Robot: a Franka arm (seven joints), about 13 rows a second.
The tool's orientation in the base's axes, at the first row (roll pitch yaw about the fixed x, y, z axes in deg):
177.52 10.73 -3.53
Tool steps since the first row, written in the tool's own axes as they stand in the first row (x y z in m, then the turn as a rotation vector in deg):
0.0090 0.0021 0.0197 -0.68 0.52 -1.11
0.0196 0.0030 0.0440 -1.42 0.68 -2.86
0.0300 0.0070 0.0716 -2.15 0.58 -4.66
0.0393 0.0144 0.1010 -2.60 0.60 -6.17
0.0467 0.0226 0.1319 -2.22 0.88 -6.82
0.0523 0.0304 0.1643 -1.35 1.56 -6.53
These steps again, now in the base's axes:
0.0050 -0.0033 -0.0209 -0.49 -0.44 1.24
0.0108 -0.0056 -0.0467 -0.89 -0.50 3.10
0.0156 -0.0111 -0.0756 -1.26 -0.30 5.00
0.0187 -0.0199 -0.1058 -1.42 -0.25 6.57
0.0197 -0.0296 -0.1372 -0.94 -0.53 7.15
0.0187 -0.0387 -0.1697 -0.18 -1.27 6.73

